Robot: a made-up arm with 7 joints. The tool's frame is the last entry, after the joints. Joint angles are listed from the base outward.
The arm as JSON. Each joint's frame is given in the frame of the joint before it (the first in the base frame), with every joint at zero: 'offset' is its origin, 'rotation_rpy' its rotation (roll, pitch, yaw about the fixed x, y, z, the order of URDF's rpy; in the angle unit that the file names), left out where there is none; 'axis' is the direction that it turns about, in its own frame. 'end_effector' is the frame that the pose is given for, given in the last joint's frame.
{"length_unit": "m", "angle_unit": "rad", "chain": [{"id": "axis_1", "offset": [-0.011, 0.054, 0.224], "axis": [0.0, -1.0, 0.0]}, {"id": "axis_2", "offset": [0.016, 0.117, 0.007], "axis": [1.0, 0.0, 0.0]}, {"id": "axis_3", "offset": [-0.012, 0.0, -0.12], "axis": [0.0, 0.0, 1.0]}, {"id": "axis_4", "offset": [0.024, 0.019, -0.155], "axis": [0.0, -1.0, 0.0]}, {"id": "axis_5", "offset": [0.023, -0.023, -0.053], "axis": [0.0, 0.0, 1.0]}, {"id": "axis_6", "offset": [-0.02, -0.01, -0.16], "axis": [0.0, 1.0, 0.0]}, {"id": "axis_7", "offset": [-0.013, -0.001, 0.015], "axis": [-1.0, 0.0, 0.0]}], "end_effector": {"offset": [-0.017, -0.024, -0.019], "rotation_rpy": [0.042, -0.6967, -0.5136]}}
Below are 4 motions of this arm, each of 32 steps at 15 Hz.
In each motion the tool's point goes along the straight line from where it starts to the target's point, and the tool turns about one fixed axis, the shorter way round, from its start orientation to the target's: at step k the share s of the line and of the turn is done. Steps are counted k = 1, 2, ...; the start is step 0. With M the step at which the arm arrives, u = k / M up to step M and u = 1 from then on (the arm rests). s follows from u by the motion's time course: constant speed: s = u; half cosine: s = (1 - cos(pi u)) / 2; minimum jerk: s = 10 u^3 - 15 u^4 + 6 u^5.
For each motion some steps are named. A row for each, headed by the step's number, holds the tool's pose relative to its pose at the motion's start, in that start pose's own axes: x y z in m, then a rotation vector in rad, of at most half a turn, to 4 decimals.
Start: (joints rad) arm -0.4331 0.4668 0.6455 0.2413 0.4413 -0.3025 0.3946
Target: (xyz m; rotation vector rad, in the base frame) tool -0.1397 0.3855 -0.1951 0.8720 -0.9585 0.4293
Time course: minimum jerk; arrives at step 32
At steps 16, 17, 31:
16: -0.0044 0.0092 0.0165 0.2105 0.0827 0.0805
17: -0.0049 0.0103 0.0184 0.2351 0.0924 0.0899
31: -0.0088 0.0184 0.0329 0.4208 0.1653 0.1609

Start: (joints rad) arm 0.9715 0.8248 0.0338 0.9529 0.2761 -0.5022 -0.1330
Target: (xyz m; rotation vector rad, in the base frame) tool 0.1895 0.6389 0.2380 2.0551 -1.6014 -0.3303
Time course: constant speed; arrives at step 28
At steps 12, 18, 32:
12: -0.0346 0.0993 0.0305 -0.1292 0.2532 -0.2594
18: -0.0518 0.1490 0.0458 -0.1938 0.3798 -0.3891
32: -0.0806 0.2317 0.0712 -0.3014 0.5908 -0.6052

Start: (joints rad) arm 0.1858 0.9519 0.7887 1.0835 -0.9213 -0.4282 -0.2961
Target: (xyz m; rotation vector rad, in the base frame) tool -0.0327 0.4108 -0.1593 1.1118 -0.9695 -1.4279
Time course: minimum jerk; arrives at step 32
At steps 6, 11, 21, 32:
6: 0.0167 -0.0011 0.0112 -0.0272 -0.0036 0.0321
11: 0.0774 -0.0051 0.0516 -0.1259 -0.0168 0.1483
21: 0.2657 -0.0174 0.1773 -0.4324 -0.0577 0.5091
32: 0.3431 -0.0225 0.2289 -0.5583 -0.0745 0.6573

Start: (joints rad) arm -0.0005 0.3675 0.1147 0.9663 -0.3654 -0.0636 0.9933
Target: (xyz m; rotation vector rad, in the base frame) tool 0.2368 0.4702 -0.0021 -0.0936 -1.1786 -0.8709
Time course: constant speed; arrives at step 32
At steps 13, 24, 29, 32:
13: 0.0348 0.0689 0.0564 0.1869 0.1642 0.0296
24: 0.0643 0.1272 0.1041 0.3451 0.3032 0.0547
29: 0.0777 0.1538 0.1258 0.4170 0.3663 0.0661
32: 0.0857 0.1697 0.1388 0.4601 0.4042 0.0730

